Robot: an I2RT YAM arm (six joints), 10 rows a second.
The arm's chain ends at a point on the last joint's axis. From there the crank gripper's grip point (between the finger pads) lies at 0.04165 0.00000 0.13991 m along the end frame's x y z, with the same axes.
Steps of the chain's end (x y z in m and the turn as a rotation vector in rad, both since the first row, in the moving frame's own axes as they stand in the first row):
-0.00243 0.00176 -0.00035 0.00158 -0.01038 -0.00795
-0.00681 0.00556 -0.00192 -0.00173 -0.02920 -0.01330
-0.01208 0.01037 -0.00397 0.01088 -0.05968 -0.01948
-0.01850 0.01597 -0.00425 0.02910 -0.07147 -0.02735
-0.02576 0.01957 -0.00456 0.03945 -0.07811 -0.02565
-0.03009 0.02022 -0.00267 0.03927 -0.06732 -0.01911
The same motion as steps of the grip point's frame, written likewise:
-0.00389 0.00121 0.00007 0.00158 -0.01038 -0.00795
-0.01091 0.00528 -0.00076 -0.00173 -0.02920 -0.01330
-0.02052 0.00811 -0.00175 0.01088 -0.05968 -0.01948
-0.02867 0.01086 -0.00171 0.02910 -0.07147 -0.02735
-0.03688 0.01307 -0.00187 0.03945 -0.07811 -0.02565
-0.03965 0.01397 -0.00031 0.03927 -0.06732 -0.01911

